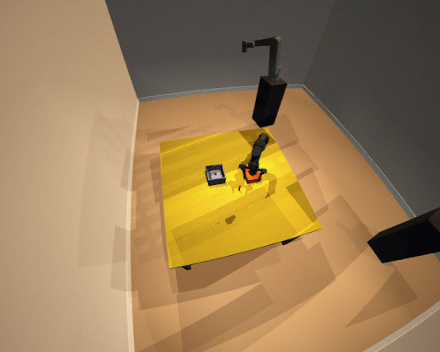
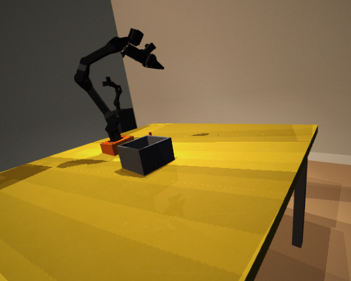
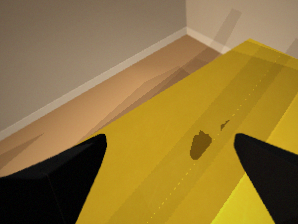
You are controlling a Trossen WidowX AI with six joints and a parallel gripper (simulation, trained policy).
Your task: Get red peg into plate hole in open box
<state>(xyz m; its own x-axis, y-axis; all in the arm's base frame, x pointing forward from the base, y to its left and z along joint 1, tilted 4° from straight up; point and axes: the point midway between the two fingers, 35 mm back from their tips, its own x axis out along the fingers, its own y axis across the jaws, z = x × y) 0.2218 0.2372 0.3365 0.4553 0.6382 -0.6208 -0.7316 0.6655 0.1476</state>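
Right now the red peg is 36 cm below my gripper tip, 15 cm to the right of it and 4 cm behind it. Round my gripper tip: box 38 cm below, 36 cm to the right, 11 cm ahead; plate 36 cm to the right, 36 cm below, 11 cm ahead.
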